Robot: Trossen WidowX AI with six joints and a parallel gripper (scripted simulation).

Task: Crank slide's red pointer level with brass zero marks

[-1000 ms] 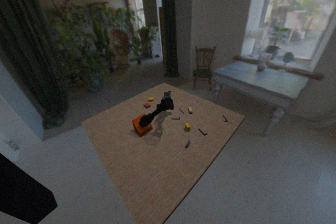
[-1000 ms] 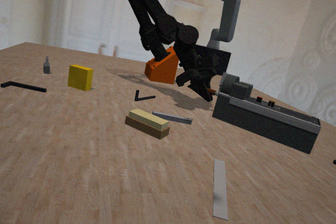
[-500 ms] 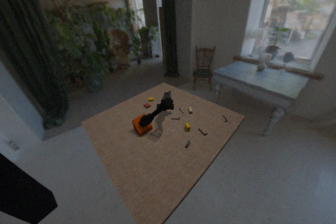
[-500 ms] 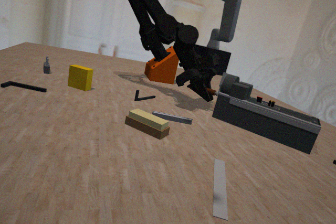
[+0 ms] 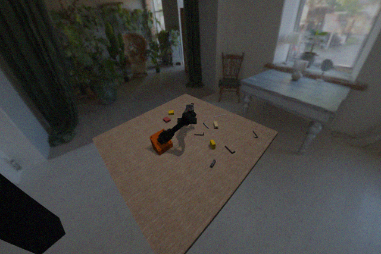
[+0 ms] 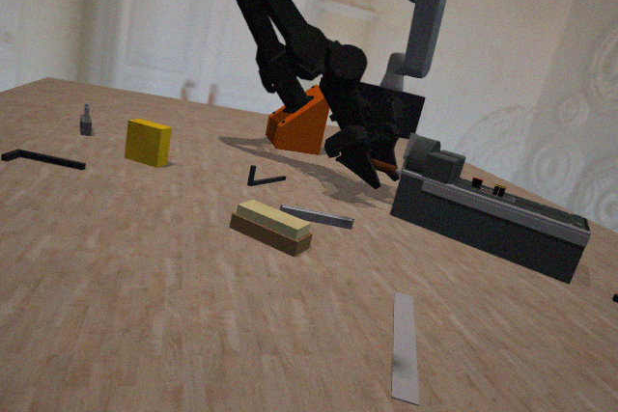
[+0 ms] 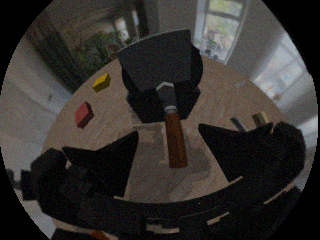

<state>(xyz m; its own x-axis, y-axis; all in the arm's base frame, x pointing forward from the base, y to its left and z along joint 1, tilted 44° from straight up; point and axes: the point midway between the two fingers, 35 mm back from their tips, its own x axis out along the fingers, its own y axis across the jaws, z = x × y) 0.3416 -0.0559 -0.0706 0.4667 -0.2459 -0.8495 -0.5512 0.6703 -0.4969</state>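
Now: the brown crank handle 20 mm above my gripper tip, 10 mm to the right of it and 10 mm behind it. Round my gripper tip: red pointer: 110 mm ahead, 80 mm to the left, 50 mm above; then red block: 250 mm to the left, 70 mm behind, 20 mm below; then grey bar: 170 mm to the right, 80 mm ahead, 30 mm below.
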